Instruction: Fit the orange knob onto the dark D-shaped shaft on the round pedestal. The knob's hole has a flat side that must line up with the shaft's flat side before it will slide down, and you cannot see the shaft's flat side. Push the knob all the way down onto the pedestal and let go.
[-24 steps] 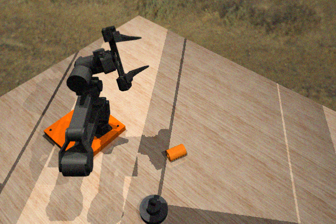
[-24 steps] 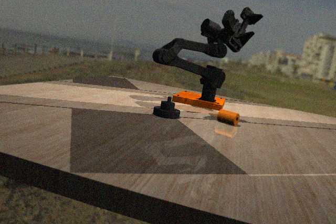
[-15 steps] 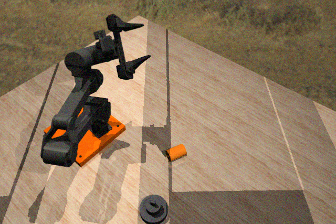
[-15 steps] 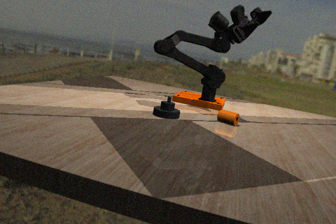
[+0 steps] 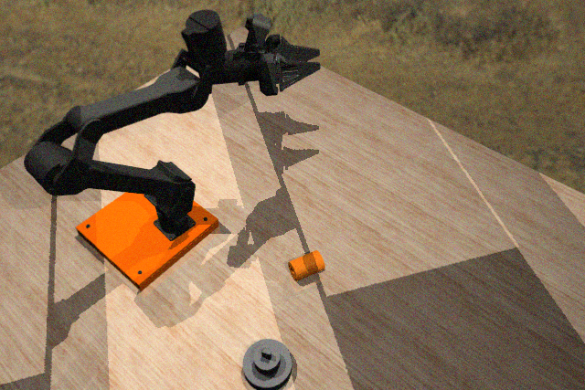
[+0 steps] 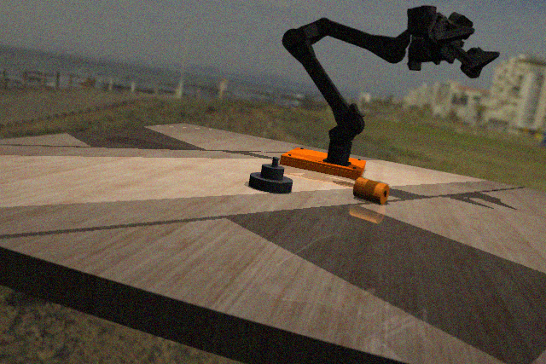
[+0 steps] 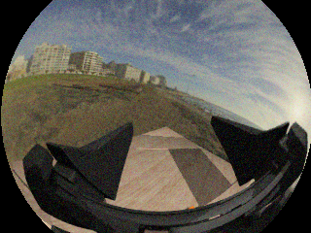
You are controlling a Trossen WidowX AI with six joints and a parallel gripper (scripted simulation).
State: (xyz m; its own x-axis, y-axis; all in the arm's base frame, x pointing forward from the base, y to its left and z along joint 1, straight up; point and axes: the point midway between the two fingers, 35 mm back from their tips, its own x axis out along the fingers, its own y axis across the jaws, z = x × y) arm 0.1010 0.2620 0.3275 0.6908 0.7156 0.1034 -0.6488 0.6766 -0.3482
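The orange knob lies 13 cm ahead of my gripper tip, 16 cm to the right of it and 33 cm below it. The rest, counted from my gripper tip: dark round pedestal: 22 cm ahead, 35 cm to the right, 32 cm below.
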